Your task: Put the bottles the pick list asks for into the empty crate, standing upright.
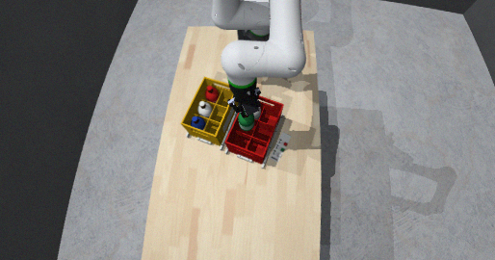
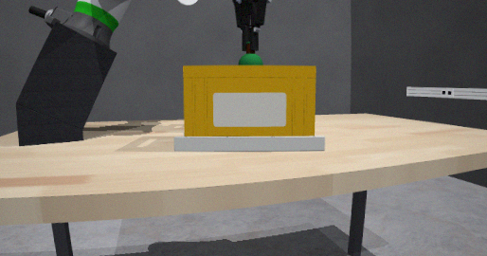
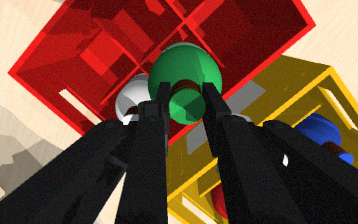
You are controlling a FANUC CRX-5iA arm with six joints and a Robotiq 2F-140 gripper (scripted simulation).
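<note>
My hand is 80 mm above the green bottle. The rest, counted from my hand: red crate 10 mm ahead, 40 mm to the left, 190 mm below; yellow crate 20 mm behind, 190 mm to the right, 190 mm below; blue bottle 70 mm ahead, 240 mm to the right, 180 mm below.
</note>
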